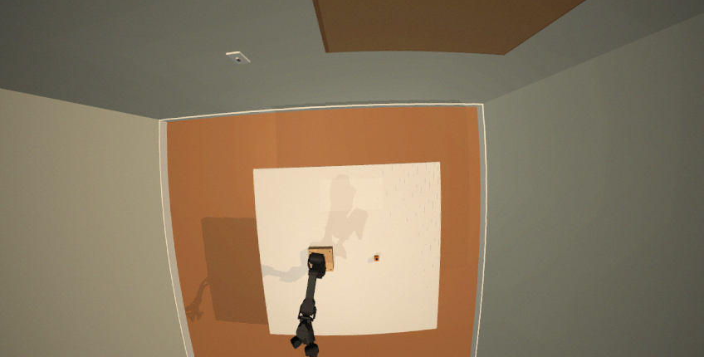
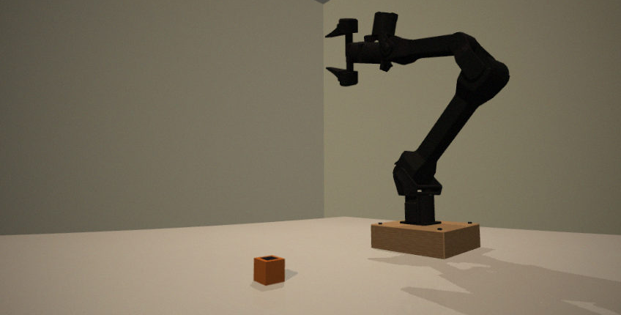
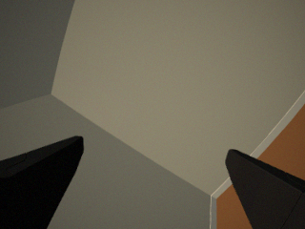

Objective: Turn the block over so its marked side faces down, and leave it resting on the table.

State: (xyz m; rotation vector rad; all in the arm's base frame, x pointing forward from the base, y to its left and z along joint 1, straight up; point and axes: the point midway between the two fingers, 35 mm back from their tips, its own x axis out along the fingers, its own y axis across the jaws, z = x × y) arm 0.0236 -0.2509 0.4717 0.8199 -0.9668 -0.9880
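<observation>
Right now my gripper tip is 350 mm short of the orange block, 310 mm to the right of it and 510 mm above it.
</observation>
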